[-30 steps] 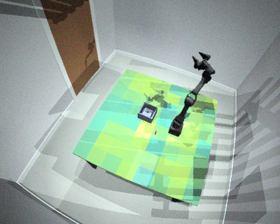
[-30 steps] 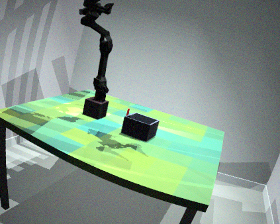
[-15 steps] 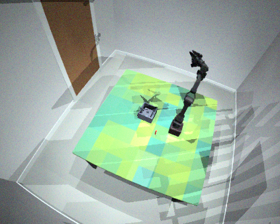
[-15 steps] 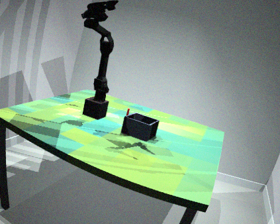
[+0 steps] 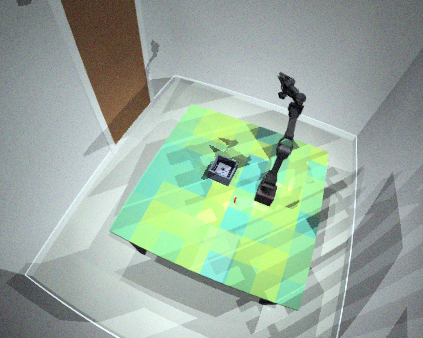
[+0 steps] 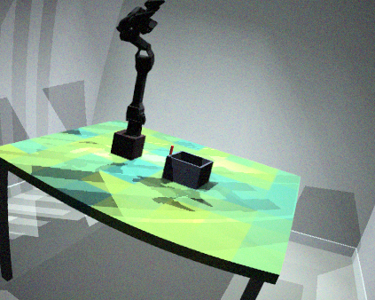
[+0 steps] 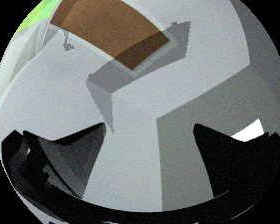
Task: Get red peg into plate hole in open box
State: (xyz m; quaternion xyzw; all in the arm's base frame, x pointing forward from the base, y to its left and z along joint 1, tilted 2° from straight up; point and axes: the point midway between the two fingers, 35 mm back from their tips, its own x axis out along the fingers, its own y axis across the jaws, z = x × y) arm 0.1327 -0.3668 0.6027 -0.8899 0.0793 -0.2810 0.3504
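Now: gripper tip 10 mm short of the red peg, 510 mm to the right of it and 670 mm above it. Round my gripper tip: dark box: 160 mm ahead, 330 mm to the left, 680 mm below.
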